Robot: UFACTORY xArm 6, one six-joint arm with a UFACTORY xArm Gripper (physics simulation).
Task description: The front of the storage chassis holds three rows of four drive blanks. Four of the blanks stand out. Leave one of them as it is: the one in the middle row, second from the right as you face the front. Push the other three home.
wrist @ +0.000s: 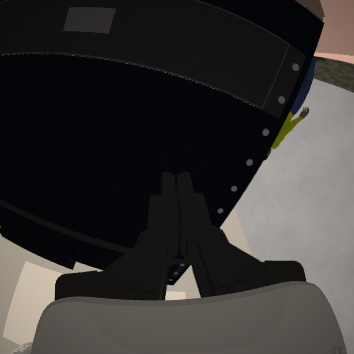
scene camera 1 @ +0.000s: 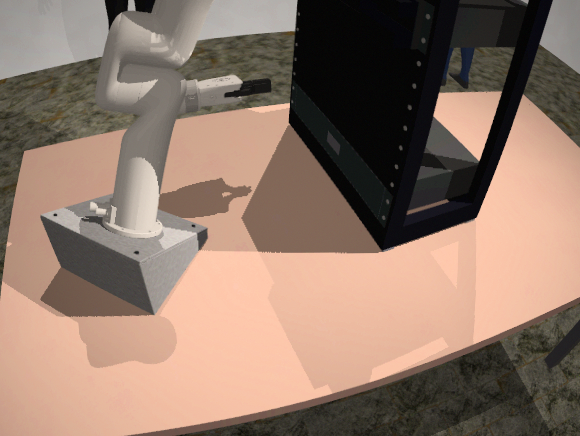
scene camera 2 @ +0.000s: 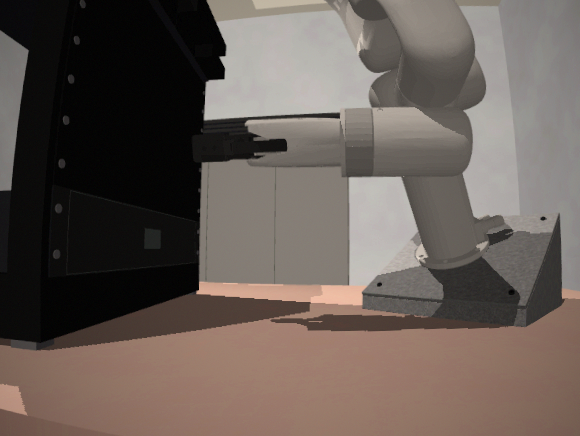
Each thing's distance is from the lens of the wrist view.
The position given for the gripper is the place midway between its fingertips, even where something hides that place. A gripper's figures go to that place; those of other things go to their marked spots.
gripper point(wrist: 174, 190): 12 cm
black rack point(wrist: 92, 136): 24 cm
